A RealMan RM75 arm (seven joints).
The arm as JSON. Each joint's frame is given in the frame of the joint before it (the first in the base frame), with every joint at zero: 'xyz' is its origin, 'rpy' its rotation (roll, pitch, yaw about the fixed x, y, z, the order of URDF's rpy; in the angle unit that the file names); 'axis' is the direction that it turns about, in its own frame. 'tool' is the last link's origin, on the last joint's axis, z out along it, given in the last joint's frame.
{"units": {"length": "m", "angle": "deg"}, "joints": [
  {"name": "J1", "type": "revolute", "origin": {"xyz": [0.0, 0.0, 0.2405], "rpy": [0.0, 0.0, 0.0]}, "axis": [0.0, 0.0, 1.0]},
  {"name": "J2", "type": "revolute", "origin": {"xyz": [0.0, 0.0, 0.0], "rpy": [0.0, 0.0, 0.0]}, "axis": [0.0, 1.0, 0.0]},
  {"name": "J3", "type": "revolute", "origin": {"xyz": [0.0, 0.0, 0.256], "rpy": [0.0, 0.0, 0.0]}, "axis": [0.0, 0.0, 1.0]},
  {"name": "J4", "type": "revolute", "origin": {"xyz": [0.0, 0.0, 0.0], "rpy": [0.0, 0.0, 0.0]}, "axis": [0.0, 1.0, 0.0]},
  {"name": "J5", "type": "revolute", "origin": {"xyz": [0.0, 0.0, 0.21], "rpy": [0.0, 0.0, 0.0]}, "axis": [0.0, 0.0, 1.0]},
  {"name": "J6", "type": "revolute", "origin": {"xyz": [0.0, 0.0, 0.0], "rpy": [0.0, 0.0, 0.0]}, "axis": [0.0, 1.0, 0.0]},
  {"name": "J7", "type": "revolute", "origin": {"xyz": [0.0, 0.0, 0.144], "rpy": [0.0, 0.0, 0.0]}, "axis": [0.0, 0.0, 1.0]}
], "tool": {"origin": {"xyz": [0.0, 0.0, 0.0], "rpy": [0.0, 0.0, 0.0]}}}
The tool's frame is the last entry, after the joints.
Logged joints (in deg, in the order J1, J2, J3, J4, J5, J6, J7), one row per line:
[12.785, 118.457, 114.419, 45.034, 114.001, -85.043, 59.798]
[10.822, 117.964, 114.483, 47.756, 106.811, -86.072, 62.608]
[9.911, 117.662, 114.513, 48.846, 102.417, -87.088, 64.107]
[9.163, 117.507, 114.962, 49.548, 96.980, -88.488, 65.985]
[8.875, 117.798, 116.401, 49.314, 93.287, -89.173, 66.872]
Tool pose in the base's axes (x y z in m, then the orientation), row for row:
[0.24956, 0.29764, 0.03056, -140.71, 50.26, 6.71]
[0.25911, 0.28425, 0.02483, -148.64, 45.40, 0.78]
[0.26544, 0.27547, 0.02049, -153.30, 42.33, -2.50]
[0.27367, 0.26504, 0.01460, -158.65, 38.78, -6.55]
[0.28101, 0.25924, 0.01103, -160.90, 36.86, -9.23]
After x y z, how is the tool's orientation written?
As angles about the fixed x, y, z axes (roll, pitch, yaw), in degrees.
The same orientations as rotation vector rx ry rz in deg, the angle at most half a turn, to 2 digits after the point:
[-132.02, 14.23, 64.06]
[-138.90, 15.35, 58.32]
[-143.24, 16.32, 54.83]
[-148.21, 18.38, 50.76]
[-150.14, 20.63, 48.21]

